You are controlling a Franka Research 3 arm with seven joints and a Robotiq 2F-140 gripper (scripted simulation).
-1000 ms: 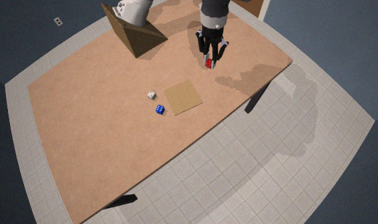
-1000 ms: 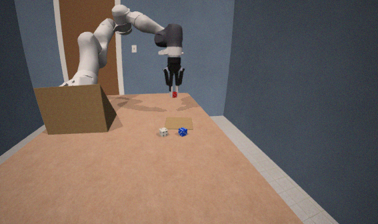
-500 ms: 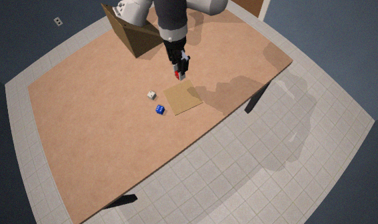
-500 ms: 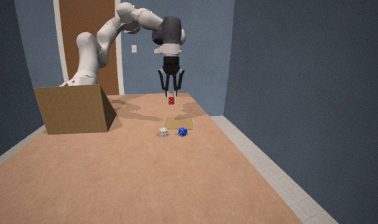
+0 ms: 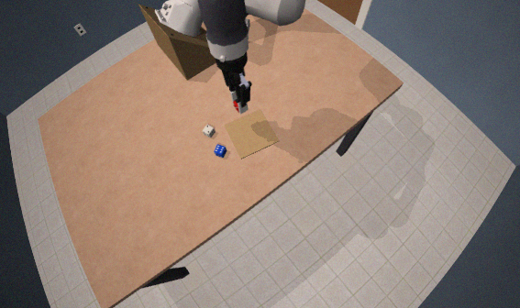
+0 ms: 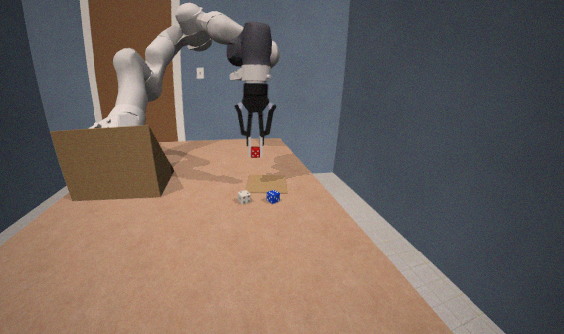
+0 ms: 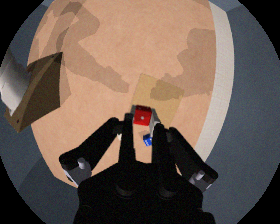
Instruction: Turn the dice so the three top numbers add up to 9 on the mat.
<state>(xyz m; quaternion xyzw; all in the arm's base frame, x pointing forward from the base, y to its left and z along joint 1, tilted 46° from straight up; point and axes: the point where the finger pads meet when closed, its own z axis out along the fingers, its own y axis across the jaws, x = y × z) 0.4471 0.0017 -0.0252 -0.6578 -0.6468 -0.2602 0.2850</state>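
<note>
Right now the tan mat is 140 mm below my hand and 40 mm ahead of it. From my hand the other things lie so: white die (120 mm below, 110 mm to the right, 40 mm behind); blue die (120 mm to the right, 120 mm below, 40 mm ahead); red die (20 mm below).
</note>
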